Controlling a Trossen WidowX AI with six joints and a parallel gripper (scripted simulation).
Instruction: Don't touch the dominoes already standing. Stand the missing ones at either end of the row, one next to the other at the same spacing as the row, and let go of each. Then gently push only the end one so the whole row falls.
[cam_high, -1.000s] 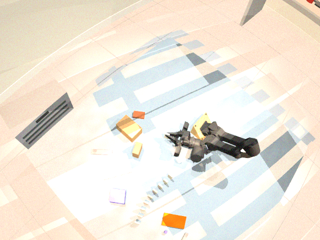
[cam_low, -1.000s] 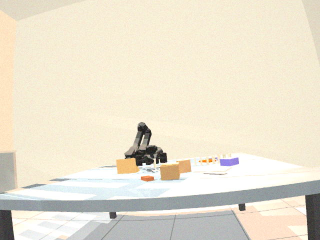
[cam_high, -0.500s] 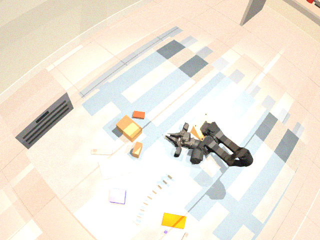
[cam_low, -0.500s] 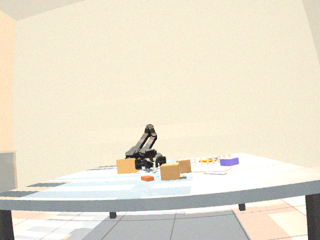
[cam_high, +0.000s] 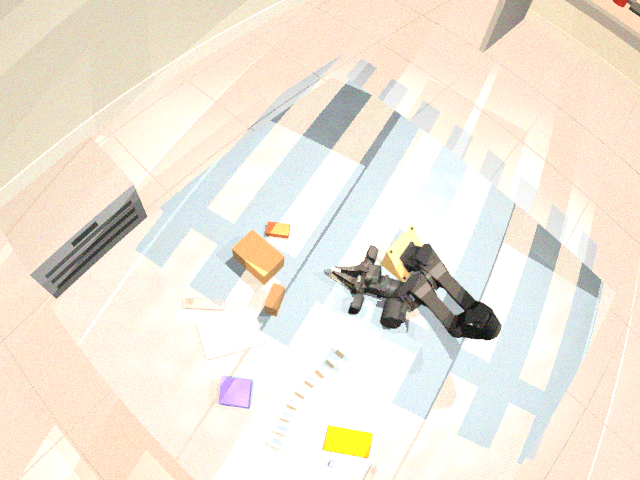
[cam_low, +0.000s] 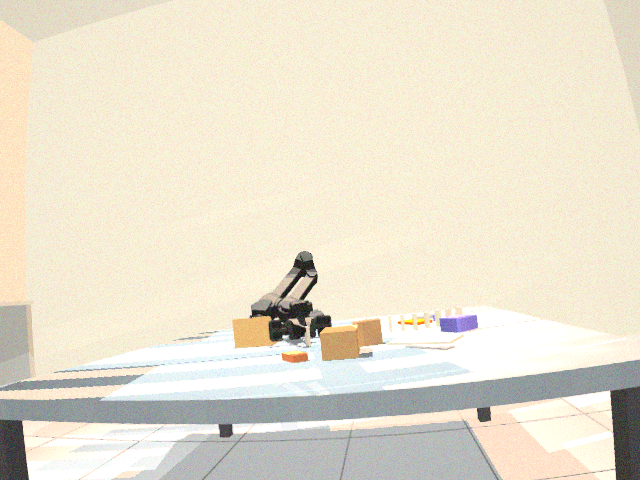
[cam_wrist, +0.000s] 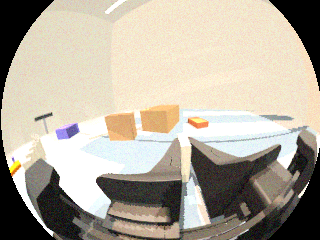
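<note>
The tan block is 16 cm ahead of my gripper tip, 7 cm to the right of it and 2 cm below it. Also, from my gripper tip: tan box (9 cm ahead, 18 cm to the right, 2 cm below); then orange block (2 cm behind, 20 cm to the right, 4 cm below); then sheet (30 cm ahead, 11 cm to the right, 5 cm below).
</note>
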